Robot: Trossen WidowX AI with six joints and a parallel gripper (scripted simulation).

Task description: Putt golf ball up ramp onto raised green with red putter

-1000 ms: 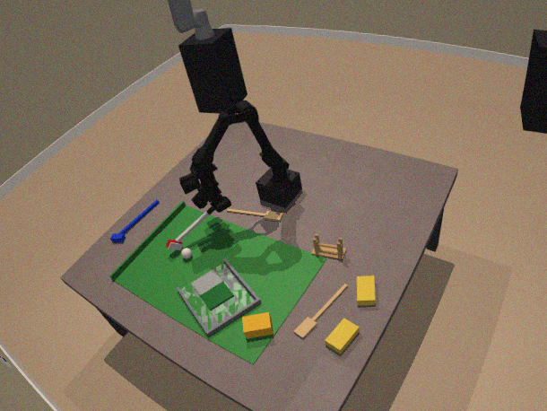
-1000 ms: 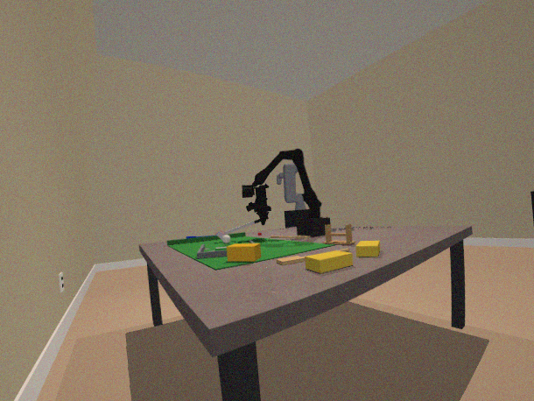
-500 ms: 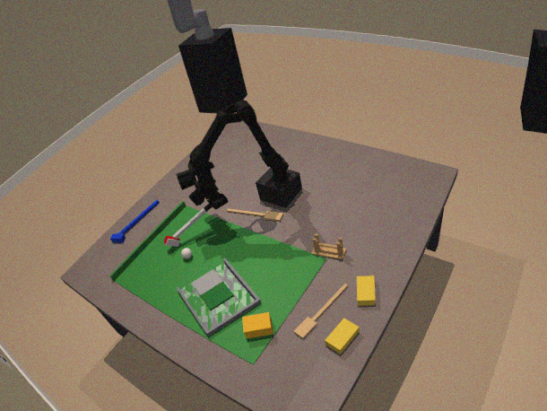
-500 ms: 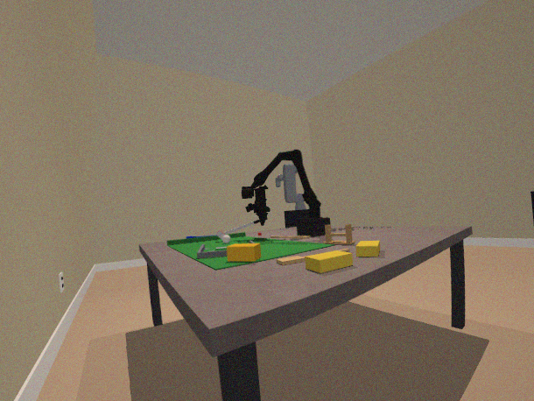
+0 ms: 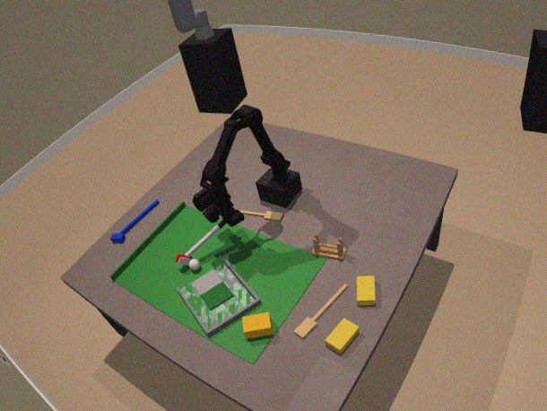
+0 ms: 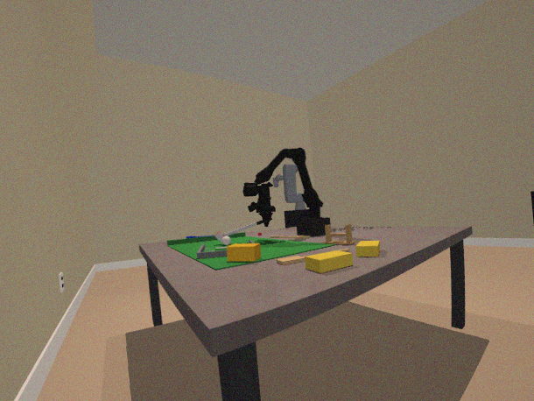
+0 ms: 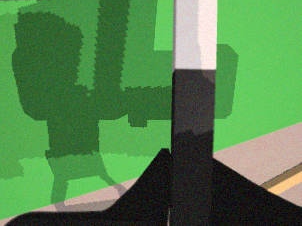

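My gripper tip is now 10 cm short of the red putter and 6 cm to the left of it. Also, from my gripper tip: white golf ball (20 cm ahead, 6 cm to the right, 5 cm below); then green mat (19 cm ahead, 7 cm below, 1 cm to the right); then small red ball (27 cm to the right, 19 cm behind, 6 cm below).
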